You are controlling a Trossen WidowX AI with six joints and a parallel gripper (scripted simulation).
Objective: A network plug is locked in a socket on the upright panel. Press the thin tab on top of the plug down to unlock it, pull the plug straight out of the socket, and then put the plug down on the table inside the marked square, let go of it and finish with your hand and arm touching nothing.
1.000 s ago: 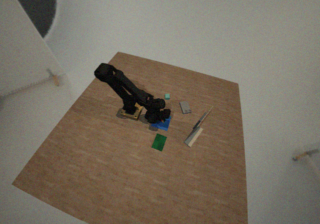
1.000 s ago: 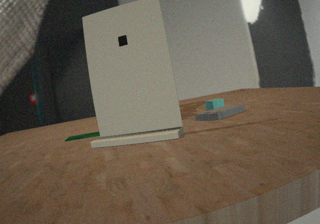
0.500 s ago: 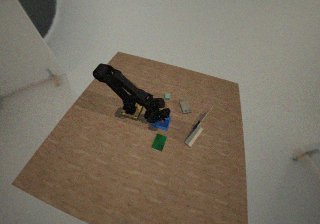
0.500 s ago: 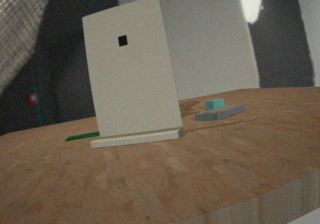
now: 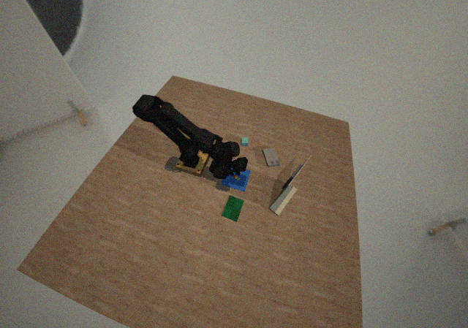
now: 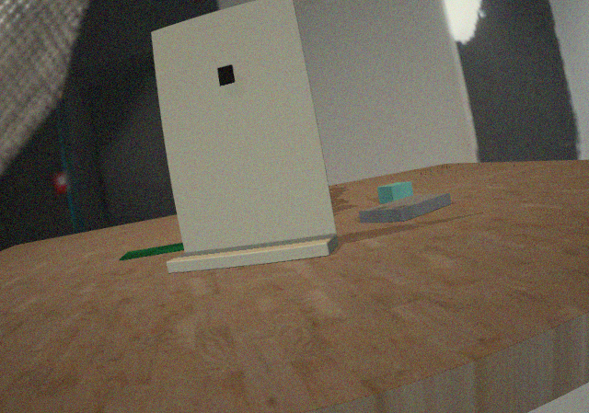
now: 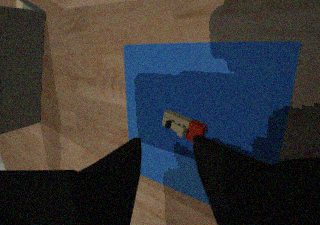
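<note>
My gripper tip is now 2 cm above the red plug. The rest, counted from my gripper tip: small teal block: 22 cm to the left, 2 cm below; then blue square: 3 cm below; then green patch: 2 cm ahead, 15 cm to the right, 3 cm below.
</note>
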